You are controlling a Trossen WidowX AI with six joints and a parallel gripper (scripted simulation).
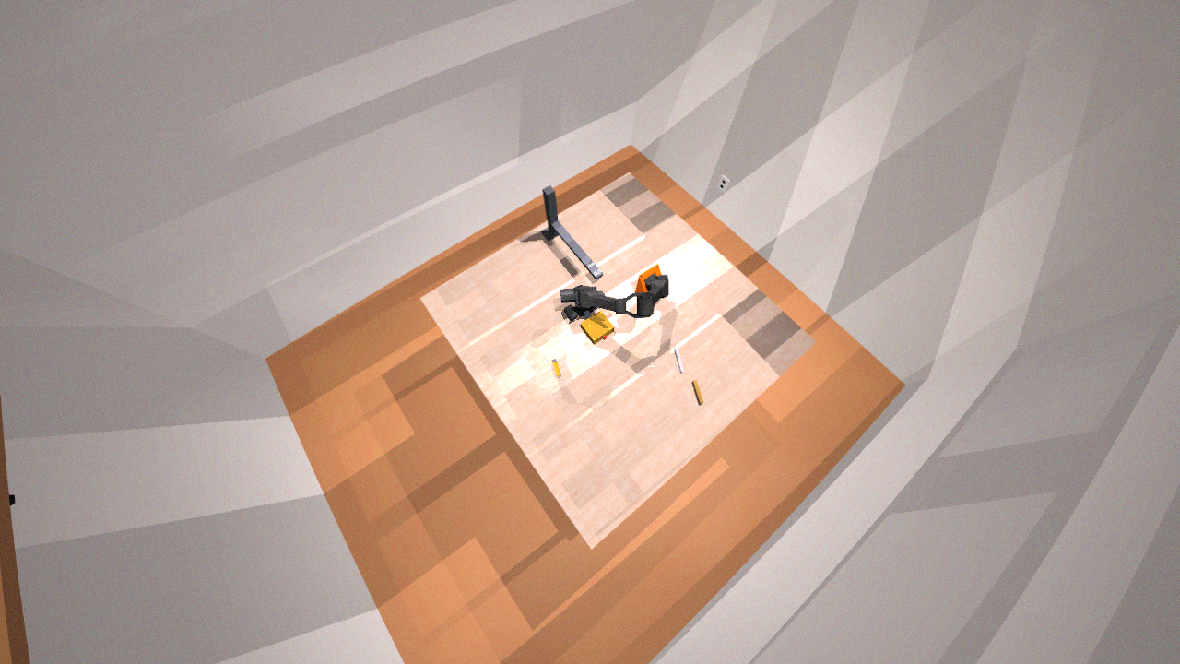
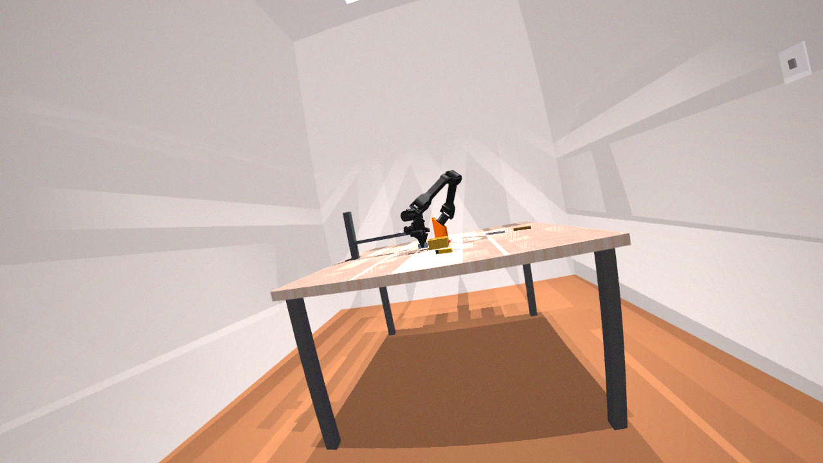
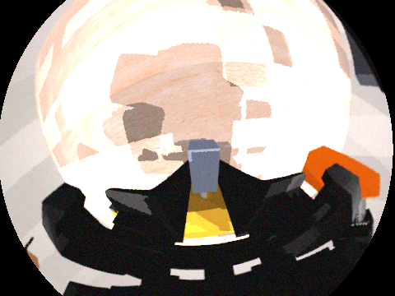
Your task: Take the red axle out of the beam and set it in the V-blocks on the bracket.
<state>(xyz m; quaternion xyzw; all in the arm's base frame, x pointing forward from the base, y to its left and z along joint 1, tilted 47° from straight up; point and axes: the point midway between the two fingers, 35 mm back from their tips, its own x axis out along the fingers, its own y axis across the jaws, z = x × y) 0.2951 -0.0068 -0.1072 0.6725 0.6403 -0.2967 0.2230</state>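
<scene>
Right now the yellow beam is 90 mm to the left of my gripper tip and 10 mm above it. Round my gripper tip: orange bar (560 mm to the left, 170 mm behind, 10 mm below); thin pale rod (410 mm to the left, 210 mm behind, 10 mm below); small block (20 mm to the left, 10 mm above).
</scene>
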